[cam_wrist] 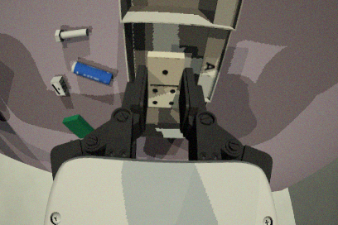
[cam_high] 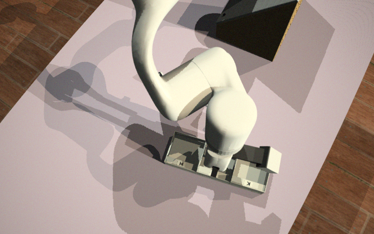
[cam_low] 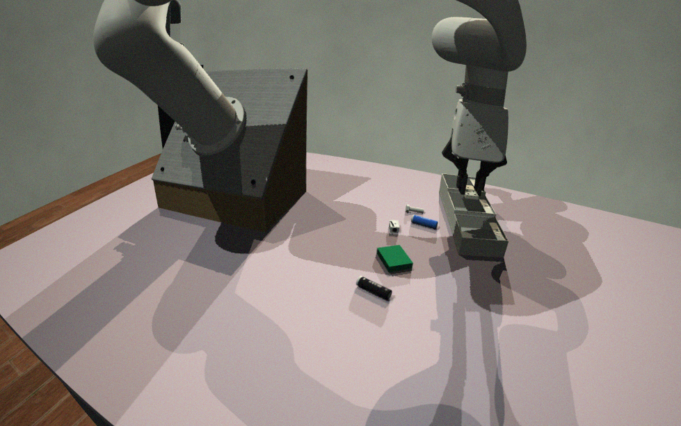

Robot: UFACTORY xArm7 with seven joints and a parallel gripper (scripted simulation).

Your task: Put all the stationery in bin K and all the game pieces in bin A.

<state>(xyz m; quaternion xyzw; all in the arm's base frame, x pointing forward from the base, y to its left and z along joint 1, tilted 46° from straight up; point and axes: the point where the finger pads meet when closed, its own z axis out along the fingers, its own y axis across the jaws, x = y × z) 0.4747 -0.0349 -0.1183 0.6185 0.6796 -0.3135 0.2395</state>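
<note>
The three-part bin row is 6 cm below my hand and 1 cm ahead of it. The rest, counted from my hand: domino 2 cm below; then blue battery 8 cm behind, 7 cm below, 4 cm to the right; then bolt 11 cm behind, 7 cm below.
</note>
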